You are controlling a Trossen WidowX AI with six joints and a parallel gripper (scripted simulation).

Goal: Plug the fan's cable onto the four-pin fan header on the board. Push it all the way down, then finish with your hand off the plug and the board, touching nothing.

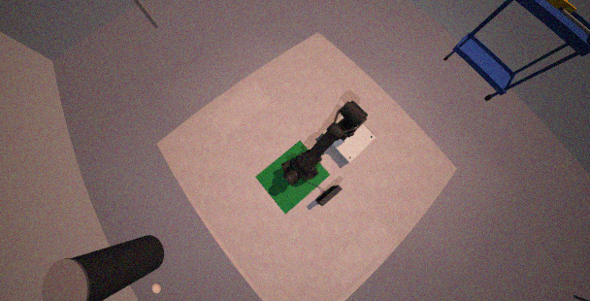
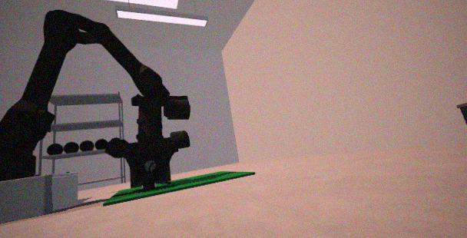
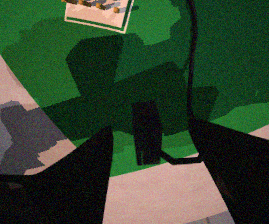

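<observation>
The green board is 8 cm ahead of my gripper tip, 2 cm to the left of it and 4 cm below it. Also, from my gripper tip: black fan: 4 cm ahead, 21 cm to the left, 4 cm above; dark plug: 1 cm behind, 1 cm to the right.
</observation>
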